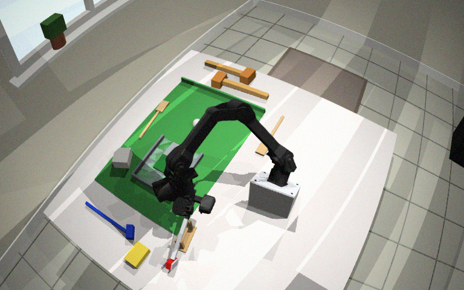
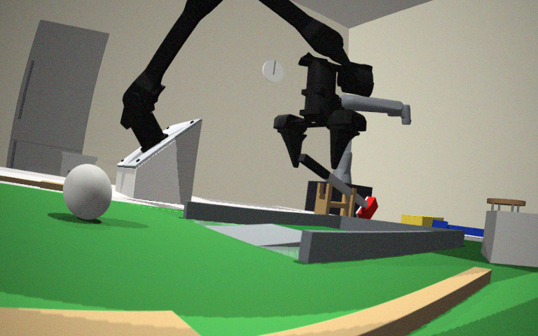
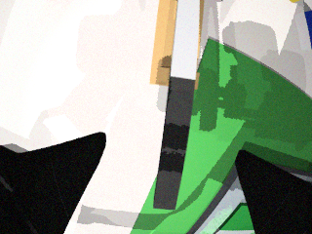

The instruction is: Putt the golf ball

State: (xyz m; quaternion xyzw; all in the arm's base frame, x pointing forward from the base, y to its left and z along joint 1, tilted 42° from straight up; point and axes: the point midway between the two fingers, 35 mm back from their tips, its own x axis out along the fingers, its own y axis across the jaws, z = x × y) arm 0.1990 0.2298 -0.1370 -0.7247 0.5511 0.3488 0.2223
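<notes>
Right now my gripper tip is 3 cm past the wooden stand, 8 cm to the right of it and 6 cm above it. The rest, counted from my gripper tip: blue putter 28 cm ahead, 23 cm to the left, 9 cm below; white block 43 cm ahead, 4 cm to the right, 7 cm below; yellow block 7 cm ahead, 27 cm to the left, 8 cm below.
</notes>
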